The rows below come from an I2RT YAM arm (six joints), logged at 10 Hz.
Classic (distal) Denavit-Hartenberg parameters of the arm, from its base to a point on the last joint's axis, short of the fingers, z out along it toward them. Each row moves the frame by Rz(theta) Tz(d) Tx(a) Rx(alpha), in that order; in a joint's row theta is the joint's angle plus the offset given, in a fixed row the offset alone. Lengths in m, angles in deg.
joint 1: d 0.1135  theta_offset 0  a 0.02  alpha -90
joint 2: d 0  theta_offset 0  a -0.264  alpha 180
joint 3: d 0  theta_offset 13.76  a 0.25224  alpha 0
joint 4: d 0  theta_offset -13.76  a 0.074  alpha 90
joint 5: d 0  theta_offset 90  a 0  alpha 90
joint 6: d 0.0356  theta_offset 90  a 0  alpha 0
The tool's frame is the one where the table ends.
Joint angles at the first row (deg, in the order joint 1, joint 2, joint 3, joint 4, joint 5, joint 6):
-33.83, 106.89, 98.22, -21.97, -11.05, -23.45
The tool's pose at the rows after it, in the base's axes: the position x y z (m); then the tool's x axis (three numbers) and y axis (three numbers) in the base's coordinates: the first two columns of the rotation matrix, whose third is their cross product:
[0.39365 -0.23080 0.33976 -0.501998 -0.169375 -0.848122 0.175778 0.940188 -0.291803]
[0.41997 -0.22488 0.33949 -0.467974 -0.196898 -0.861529 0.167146 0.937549 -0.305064]
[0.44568 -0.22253 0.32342 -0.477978 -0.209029 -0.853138 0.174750 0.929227 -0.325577]
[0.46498 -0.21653 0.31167 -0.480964 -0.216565 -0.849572 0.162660 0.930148 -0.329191]
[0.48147 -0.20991 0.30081 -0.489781 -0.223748 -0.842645 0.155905 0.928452 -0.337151]
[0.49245 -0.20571 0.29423 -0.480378 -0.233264 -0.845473 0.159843 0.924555 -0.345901]
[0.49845 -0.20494 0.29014 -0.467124 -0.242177 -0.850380 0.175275 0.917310 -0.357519]
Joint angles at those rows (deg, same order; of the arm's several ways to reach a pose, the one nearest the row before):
-31.22, 109.50, 101.75, -19.01, -10.72, -24.34
-28.89, 113.77, 106.68, -17.22, -9.68, -23.84
-27.02, 118.83, 110.42, -15.83, -6.87, -23.97
-25.37, 122.53, 113.52, -15.47, -5.81, -23.82
-23.85, 125.80, 116.42, -15.53, -4.34, -23.82
-22.89, 127.85, 117.93, -14.13, -3.32, -23.73
-22.50, 128.96, 118.31, -12.08, -2.27, -23.75

